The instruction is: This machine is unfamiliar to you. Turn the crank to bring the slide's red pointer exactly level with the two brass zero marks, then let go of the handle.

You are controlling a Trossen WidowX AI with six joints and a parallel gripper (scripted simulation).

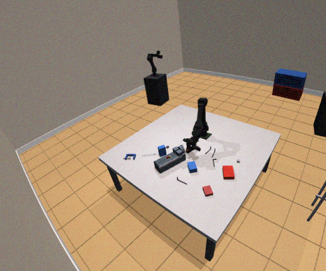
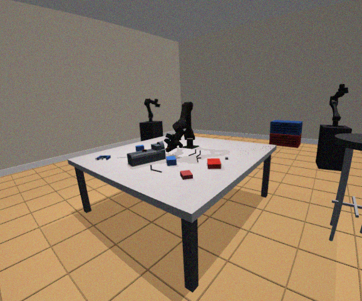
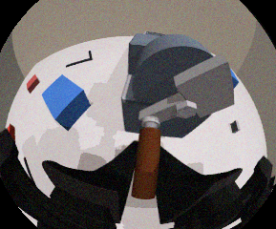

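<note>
Right now my gripper tip is 2 cm past the brown crank handle, 1 cm to the right of it and 2 cm below it. The rest, counted from my gripper tip: red pointer 16 cm ahead, 9 cm to the right, 4 cm above.
</note>
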